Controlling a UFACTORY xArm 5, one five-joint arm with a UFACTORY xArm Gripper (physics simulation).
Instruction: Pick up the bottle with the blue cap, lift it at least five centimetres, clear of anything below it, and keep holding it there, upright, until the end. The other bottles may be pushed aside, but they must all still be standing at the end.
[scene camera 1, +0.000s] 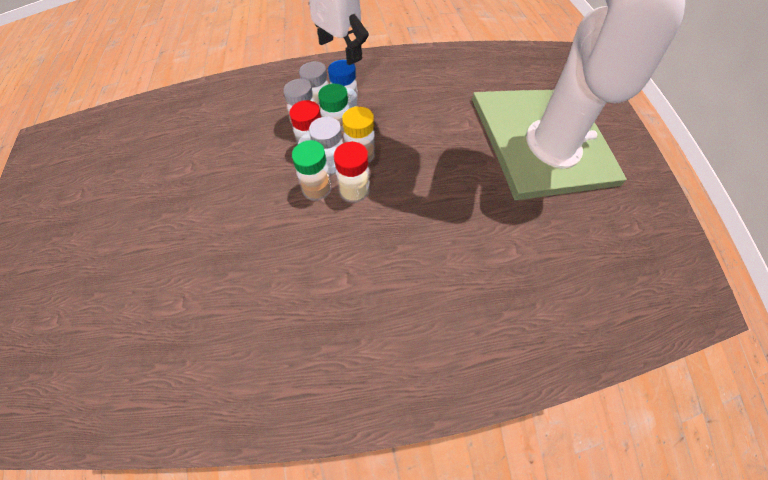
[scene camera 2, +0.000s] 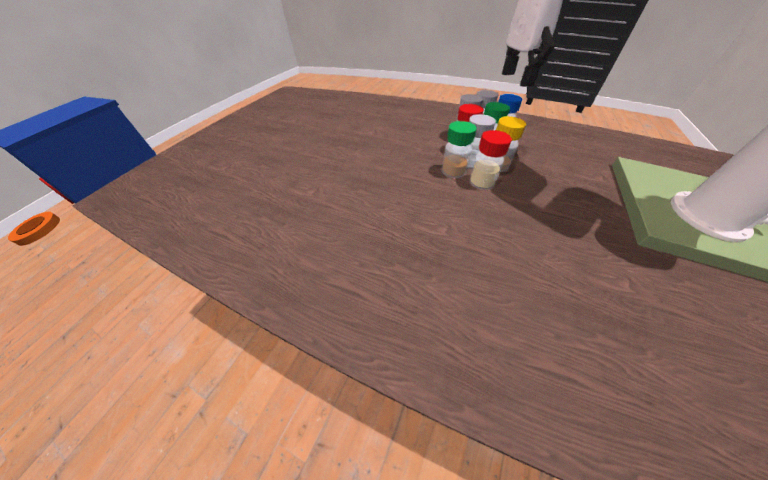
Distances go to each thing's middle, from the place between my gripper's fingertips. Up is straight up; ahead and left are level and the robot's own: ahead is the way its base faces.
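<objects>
The blue-capped bottle (scene camera 1: 340, 72) is 90 mm below my hand. I see the yellow-capped bottle (scene camera 1: 358, 122) as well, 150 mm to the left of my hand and 90 mm below it. The red-capped bottle (scene camera 1: 303, 113), meanwhile, is 90 mm ahead of my hand, 100 mm to the left of it and 90 mm below it.
</objects>
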